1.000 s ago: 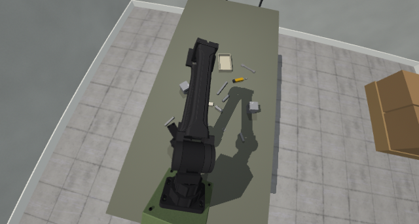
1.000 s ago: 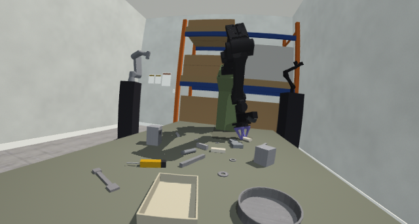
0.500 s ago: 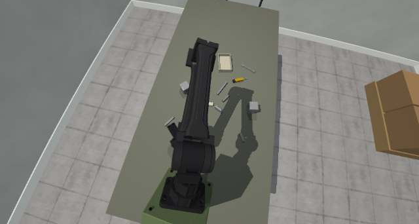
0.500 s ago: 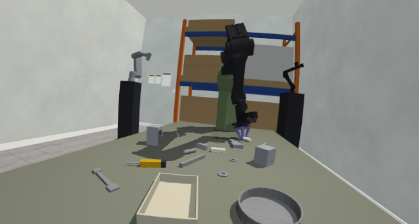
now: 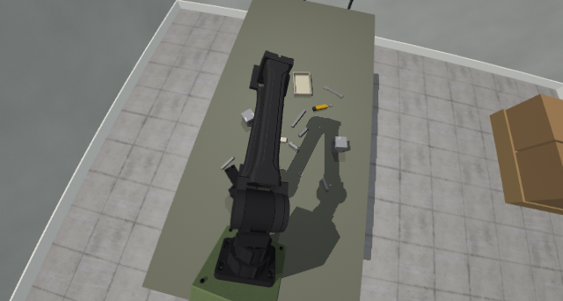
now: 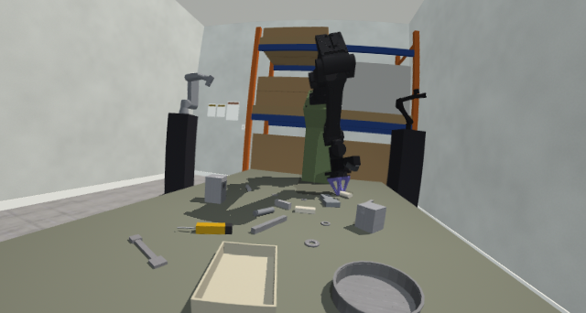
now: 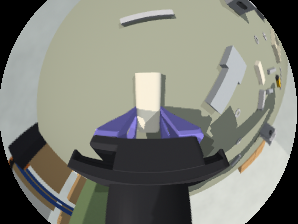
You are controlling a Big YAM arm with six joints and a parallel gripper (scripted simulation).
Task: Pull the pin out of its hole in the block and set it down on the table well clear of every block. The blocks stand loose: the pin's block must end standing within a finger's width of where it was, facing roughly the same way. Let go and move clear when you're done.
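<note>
Right now the cream pin is 10 mm ahead of my hand and 10 mm to the left of it. The rest, counted from my hand: cream tray: 580 mm ahead, 280 mm to the right; then cream piece: 240 mm ahead, 170 mm to the right; then round grey dish: 600 mm ahead, 100 mm to the right.
</note>
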